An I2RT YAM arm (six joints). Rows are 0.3 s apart.
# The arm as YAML. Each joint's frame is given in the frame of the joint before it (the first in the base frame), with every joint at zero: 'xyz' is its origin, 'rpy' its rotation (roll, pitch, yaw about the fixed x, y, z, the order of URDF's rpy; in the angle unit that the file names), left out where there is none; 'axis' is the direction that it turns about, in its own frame. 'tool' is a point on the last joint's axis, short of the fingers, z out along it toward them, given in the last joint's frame.
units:
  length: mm
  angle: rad
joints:
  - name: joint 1
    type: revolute
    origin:
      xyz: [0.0, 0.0, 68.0]
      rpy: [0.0, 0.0, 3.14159]
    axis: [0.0, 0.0, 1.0]
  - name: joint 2
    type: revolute
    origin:
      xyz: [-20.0, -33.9, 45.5]
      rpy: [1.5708, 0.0, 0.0]
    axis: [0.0, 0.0, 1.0]
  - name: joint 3
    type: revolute
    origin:
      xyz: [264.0, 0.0, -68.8]
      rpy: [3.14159, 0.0, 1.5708]
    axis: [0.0, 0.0, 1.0]
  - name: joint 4
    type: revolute
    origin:
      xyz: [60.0, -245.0, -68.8]
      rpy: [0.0, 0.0, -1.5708]
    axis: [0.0, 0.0, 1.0]
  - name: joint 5
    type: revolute
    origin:
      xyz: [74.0, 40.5, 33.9]
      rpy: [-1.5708, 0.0, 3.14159]
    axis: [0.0, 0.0, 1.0]
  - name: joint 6
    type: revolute
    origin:
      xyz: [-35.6, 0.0, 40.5]
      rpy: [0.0, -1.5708, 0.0]
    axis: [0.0, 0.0, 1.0]
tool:
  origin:
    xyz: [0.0, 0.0, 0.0]
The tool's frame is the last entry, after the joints.
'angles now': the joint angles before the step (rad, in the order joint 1, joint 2, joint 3, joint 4, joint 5, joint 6). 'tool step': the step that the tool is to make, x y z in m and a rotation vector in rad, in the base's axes. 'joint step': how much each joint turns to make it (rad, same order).
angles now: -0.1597, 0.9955, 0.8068, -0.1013, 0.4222, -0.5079
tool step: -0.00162, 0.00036, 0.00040, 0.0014, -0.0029, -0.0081
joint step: 0.0017, -0.0068, -0.0017, -0.0045, 0.0088, 0.0050
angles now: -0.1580, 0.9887, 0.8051, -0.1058, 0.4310, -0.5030
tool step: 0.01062, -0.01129, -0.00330, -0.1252, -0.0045, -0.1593
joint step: -0.0178, 0.0590, -0.0187, 0.1502, 0.1679, -0.0956
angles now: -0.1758, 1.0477, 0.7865, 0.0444, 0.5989, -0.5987
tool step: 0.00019, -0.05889, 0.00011, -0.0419, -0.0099, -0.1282
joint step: -0.2357, 0.0840, 0.0221, 0.1183, -0.0986, -0.0665
